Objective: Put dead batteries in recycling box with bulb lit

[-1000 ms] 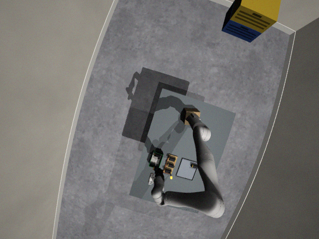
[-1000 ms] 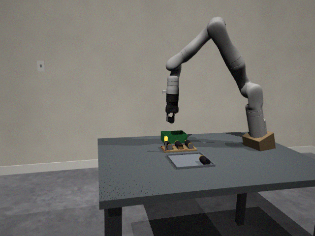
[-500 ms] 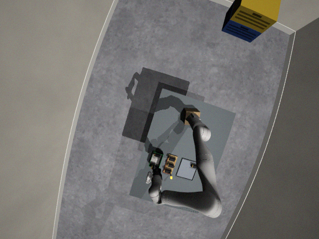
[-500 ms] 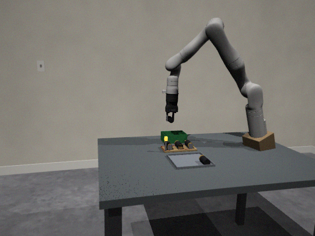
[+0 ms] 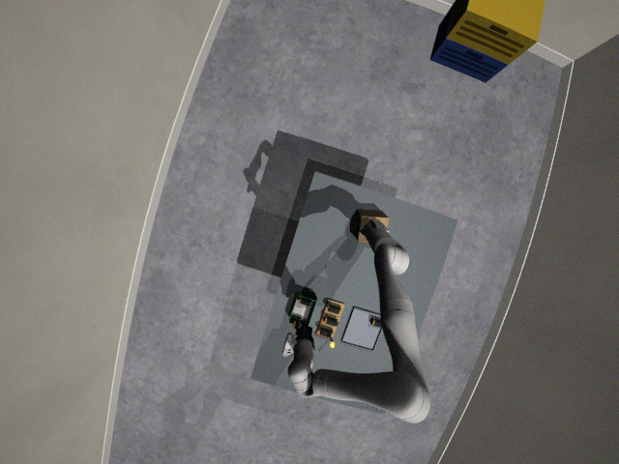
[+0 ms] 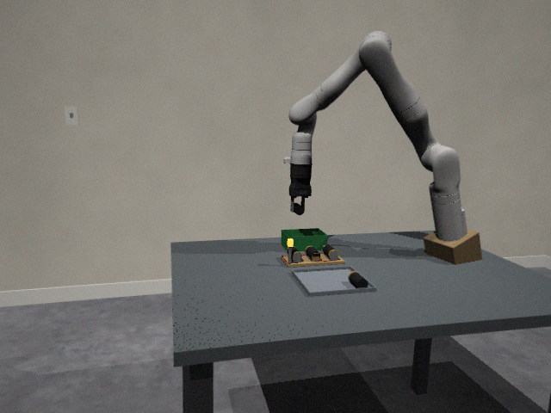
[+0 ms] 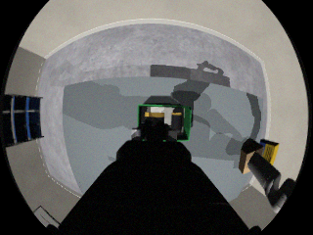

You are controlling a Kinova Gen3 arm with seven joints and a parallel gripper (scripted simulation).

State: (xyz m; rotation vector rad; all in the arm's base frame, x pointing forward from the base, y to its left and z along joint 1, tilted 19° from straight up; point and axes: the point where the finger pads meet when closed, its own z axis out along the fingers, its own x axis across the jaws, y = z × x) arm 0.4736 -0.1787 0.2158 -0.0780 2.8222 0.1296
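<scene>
My hand is 30 mm past the green recycling box and 140 mm above it. Round my hand: grey tray 30 mm behind, 340 mm to the left, 150 mm below.
</scene>
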